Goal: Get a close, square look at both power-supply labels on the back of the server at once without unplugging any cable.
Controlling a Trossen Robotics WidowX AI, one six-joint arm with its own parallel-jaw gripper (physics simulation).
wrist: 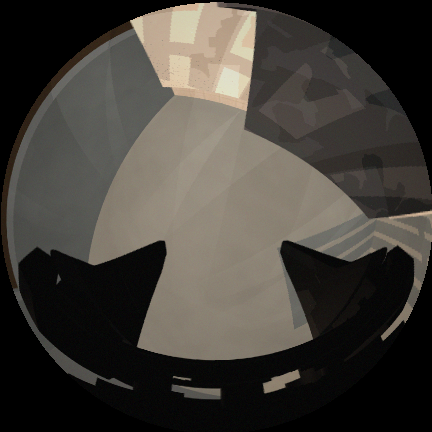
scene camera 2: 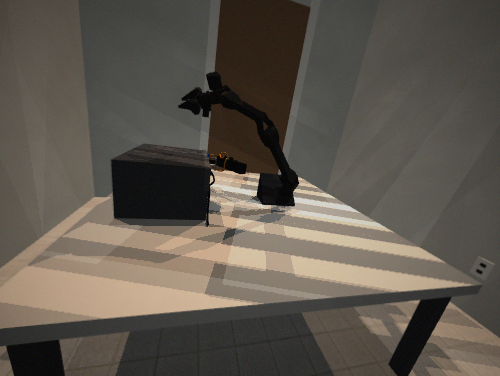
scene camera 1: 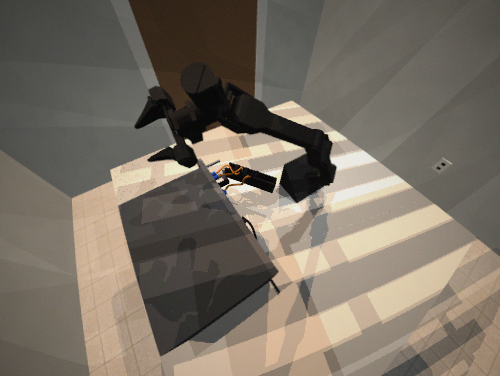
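Pixels of known places: gripper, fingertip midpoint: (wrist: 224, 247) (scene camera 2: 180, 102) (scene camera 1: 141, 144); arm's base at its link origin: (scene camera 2: 285, 191) (scene camera 1: 313, 174).
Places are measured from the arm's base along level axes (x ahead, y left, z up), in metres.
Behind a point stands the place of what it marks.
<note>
The dark server (scene camera 1: 190, 250) {x 0.612, y -0.012, z 0.148 m} (scene camera 2: 160, 192) {x 0.634, y 0.163, z 0.044 m} stands on the table; its top shows at the upper right of the wrist view (wrist: 320, 100) {x 0.571, y -0.166, z 0.148 m}. Orange cables (scene camera 1: 234, 185) {x 0.349, y -0.160, z 0.059 m} and blue connectors (scene camera 1: 215, 175) {x 0.406, y -0.190, z 0.142 m} are at its back edge, beside a black elongated block (scene camera 1: 262, 182) {x 0.287, y -0.065, z 0.123 m} (scene camera 2: 234, 165) {x 0.291, y -0.071, z 0.113 m}. A black cable (scene camera 1: 252, 228) {x 0.415, y 0.026, z 0.059 m} loops from the same side. The back face and both power-supply labels do not show in any view. My gripper (scene camera 1: 143, 143) {x 0.562, y -0.203, z 0.372 m} (scene camera 2: 180, 102) {x 0.562, y -0.203, z 0.372 m} (wrist: 224, 247) {x 0.562, y -0.203, z 0.372 m} is open and empty, high above the server's far end, with its fingers pointing out past it.
The arm's base (scene camera 1: 299, 181) {x 0.088, y -0.018, z 0.005 m} (scene camera 2: 270, 189) {x 0.085, y -0.017, z 0.005 m} stands on the striped-lit table (scene camera 1: 395, 220) {x -0.135, y 0.395, z -0.063 m} (scene camera 2: 310, 250) {x 0.145, y 0.438, z -0.063 m} behind the server, with the black block between them. A thin black piece (scene camera 1: 275, 286) {x 0.465, y 0.211, z -0.055 m} sticks out at the server's near back corner. Walls and a brown door (scene camera 2: 257, 65) stand beyond the table.
</note>
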